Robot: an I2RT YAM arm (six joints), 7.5 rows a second.
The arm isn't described. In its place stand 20 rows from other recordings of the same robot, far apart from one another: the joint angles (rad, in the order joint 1, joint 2, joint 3, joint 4, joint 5, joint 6), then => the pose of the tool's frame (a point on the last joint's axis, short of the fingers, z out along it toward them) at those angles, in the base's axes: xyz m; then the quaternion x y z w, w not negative.
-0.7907, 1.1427, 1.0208, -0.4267, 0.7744, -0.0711 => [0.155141, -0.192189, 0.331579, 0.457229, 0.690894, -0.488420, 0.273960]
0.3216, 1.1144, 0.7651, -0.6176, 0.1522, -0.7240 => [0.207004, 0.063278, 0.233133, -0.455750, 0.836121, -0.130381, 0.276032]
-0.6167, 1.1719, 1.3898, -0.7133, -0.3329, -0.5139 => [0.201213, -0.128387, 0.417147, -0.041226, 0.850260, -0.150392, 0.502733]
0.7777, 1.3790, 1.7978, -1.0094, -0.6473, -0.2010 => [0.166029, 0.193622, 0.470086, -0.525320, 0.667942, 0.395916, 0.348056]
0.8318, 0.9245, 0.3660, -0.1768, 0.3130, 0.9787 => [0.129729, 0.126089, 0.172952, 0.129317, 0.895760, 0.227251, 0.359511]
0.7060, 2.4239, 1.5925, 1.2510, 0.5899, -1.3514 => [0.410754, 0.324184, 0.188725, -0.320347, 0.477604, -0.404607, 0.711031]
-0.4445, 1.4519, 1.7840, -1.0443, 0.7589, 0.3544 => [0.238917, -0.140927, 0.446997, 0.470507, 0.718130, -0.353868, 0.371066]
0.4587, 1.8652, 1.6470, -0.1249, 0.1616, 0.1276 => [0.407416, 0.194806, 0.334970, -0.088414, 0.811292, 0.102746, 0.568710]
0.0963, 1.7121, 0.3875, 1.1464, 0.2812, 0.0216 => [0.281214, 0.017240, 0.132702, 0.061452, 0.762477, -0.069915, 0.640284]
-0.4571, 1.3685, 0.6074, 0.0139, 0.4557, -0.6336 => [0.229512, -0.130343, 0.174569, 0.011380, 0.897212, -0.379229, 0.225980]
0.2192, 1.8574, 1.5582, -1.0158, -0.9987, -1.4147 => [0.354669, 0.109679, 0.261613, -0.676616, 0.551435, 0.329573, 0.359850]
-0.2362, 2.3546, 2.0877, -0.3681, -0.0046, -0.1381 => [0.531619, -0.127788, 0.228722, 0.042724, 0.891493, -0.081898, 0.443517]
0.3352, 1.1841, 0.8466, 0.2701, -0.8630, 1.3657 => [0.244571, 0.113838, 0.326954, 0.078452, 0.718150, 0.667737, 0.179538]
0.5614, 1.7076, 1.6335, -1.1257, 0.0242, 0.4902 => [0.292084, 0.182675, 0.314599, -0.032749, 0.982229, 0.082277, 0.165480]
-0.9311, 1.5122, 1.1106, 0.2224, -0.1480, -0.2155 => [0.219688, -0.286456, 0.317040, 0.223679, 0.733563, -0.299057, 0.567818]
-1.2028, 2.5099, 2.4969, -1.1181, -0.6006, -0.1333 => [0.206853, -0.480575, 0.232669, 0.419597, 0.834985, 0.097582, 0.342368]
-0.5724, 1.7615, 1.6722, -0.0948, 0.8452, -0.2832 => [0.334751, -0.247382, 0.392756, 0.360463, 0.656357, -0.528834, 0.399495]
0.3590, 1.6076, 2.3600, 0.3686, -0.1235, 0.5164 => [0.199851, 0.079681, 0.687009, -0.042471, 0.226623, 0.424860, 0.875404]
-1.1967, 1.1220, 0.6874, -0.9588, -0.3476, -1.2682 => [0.074109, -0.155587, 0.196839, -0.050374, 0.979889, -0.025128, 0.191441]
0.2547, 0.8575, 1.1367, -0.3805, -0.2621, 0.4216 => [0.166121, 0.052783, 0.427375, -0.025982, 0.740379, 0.311963, 0.594846]
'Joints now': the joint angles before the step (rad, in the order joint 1, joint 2, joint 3, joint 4, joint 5, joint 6). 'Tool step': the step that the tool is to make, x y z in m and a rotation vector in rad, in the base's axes. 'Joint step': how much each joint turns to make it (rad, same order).
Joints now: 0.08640 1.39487 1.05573 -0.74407 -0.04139 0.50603
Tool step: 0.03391 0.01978 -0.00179 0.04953 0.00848 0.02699
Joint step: 0.04997 0.13998 0.11710 0.02251 -0.03357 0.04386
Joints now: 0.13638 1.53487 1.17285 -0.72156 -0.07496 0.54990
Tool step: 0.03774 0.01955 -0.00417 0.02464 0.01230 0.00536
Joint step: 0.03967 0.15639 0.14764 0.00379 -0.00725 0.04272
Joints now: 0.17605 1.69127 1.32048 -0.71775 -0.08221 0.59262
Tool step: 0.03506 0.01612 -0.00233 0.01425 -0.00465 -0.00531
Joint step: 0.02519 0.13924 0.15565 -0.00649 0.00268 0.03320
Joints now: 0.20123 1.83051 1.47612 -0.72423 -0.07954 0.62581
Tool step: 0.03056 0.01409 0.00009 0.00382 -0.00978 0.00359
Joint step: 0.01868 0.12322 0.16214 -0.02748 0.00572 0.01411
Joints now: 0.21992 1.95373 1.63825 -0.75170 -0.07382 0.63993
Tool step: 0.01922 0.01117 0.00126 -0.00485 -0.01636 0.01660
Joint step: 0.01565 0.08048 0.11710 -0.02213 0.00688 -0.00496
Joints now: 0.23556 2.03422 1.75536 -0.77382 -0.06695 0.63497
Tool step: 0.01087 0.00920 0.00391 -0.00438 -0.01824 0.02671
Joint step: 0.01411 0.04770 0.08318 -0.01984 0.00114 -0.01526
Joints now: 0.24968 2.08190 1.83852 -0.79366 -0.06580 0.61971
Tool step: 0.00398 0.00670 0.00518 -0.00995 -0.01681 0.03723
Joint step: 0.01182 0.01983 0.04805 -0.01640 -0.00115 -0.02899
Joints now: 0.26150 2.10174 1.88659 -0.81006 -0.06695 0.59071
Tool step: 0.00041 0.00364 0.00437 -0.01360 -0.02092 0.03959
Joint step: 0.00726 0.00075 0.01526 -0.00040 -0.00113 -0.03737
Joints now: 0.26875 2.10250 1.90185 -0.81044 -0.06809 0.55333
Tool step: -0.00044 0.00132 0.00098 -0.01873 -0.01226 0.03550
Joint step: 0.00305 -0.00190 0.00001 0.00226 0.00076 -0.03891
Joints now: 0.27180 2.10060 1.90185 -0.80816 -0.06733 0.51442
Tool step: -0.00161 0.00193 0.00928 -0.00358 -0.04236 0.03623
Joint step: 0.00457 -0.01832 -0.00001 0.01909 -0.00497 -0.03473
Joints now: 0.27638 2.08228 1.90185 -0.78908 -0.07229 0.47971
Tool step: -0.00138 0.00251 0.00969 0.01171 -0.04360 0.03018
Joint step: 0.00495 -0.01792 0.00036 0.02519 -0.01412 -0.02099
